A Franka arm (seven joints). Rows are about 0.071 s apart.
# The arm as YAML. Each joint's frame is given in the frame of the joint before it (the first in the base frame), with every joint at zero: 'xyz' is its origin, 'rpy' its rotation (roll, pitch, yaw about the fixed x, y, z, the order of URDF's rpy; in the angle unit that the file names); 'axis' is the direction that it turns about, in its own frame. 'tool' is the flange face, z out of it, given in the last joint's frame.
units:
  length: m
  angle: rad
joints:
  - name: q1
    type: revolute
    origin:
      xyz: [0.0, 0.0, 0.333]
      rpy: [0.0, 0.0, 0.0]
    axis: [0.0, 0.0, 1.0]
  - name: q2
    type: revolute
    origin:
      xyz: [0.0, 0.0, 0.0]
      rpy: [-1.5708, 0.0, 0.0]
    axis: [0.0, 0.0, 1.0]
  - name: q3
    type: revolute
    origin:
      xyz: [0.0, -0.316, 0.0]
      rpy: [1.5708, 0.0, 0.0]
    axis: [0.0, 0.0, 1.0]
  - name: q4
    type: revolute
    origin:
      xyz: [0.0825, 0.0, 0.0]
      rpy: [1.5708, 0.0, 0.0]
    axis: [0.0, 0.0, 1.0]
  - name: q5
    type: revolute
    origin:
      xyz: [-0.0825, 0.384, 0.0]
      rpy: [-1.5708, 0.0, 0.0]
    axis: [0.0, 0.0, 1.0]
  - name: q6
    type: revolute
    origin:
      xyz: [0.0, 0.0, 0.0]
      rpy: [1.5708, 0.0, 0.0]
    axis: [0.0, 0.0, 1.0]
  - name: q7
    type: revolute
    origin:
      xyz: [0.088, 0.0, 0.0]
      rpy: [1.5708, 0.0, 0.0]
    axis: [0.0, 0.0, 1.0]
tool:
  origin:
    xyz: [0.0, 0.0, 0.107]
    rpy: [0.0, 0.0, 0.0]
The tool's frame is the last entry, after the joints.
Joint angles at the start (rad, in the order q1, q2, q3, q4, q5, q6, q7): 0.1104, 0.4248, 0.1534, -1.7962, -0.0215, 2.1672, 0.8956
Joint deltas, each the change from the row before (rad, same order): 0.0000, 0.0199, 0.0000, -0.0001, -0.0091, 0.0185, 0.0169; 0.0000, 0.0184, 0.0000, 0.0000, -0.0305, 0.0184, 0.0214; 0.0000, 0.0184, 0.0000, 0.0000, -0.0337, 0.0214, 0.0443; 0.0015, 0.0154, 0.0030, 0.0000, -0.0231, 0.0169, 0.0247; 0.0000, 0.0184, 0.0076, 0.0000, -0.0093, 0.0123, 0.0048; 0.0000, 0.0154, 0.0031, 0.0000, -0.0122, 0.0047, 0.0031; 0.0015, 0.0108, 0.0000, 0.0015, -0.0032, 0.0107, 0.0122; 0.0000, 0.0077, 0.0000, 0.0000, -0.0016, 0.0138, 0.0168; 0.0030, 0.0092, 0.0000, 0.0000, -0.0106, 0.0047, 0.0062; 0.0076, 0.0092, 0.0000, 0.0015, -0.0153, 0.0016, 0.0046; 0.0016, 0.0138, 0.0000, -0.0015, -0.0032, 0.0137, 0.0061; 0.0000, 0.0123, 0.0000, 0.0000, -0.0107, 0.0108, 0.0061; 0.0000, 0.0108, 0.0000, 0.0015, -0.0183, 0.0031, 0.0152
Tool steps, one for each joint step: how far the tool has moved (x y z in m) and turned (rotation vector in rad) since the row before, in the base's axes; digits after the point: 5 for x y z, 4 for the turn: 0.00153, 0.00008, -0.01122, -0.0053, 0.0004, -0.0121; 0.00158, -0.00060, -0.01027, -0.0210, -0.0061, -0.0029; 0.00172, -0.00047, -0.01003, -0.0226, -0.0102, -0.0230; 0.00044, 0.00252, -0.00835, -0.0127, -0.0065, -0.0054; -0.00096, 0.00449, -0.01045, -0.0012, 0.0047, 0.0082; -0.00103, 0.00154, -0.00934, -0.0073, 0.0080, 0.0079; 0.00046, 0.00126, -0.00543, 0.0001, -0.0020, -0.0084; 0.00077, 0.00044, -0.00381, 0.0021, -0.0063, -0.0154; -0.00079, 0.00175, -0.00552, -0.0068, 0.0020, 0.0043; -0.00144, 0.00447, -0.00515, -0.0106, 0.0023, 0.0136; -0.00078, 0.00129, -0.00836, 0.0007, 0.0014, -0.0017; -0.00019, 0.00012, -0.00701, -0.0046, -0.0007, 0.0019; -0.00033, -0.00026, -0.00606, -0.0122, 0.0010, -0.0019
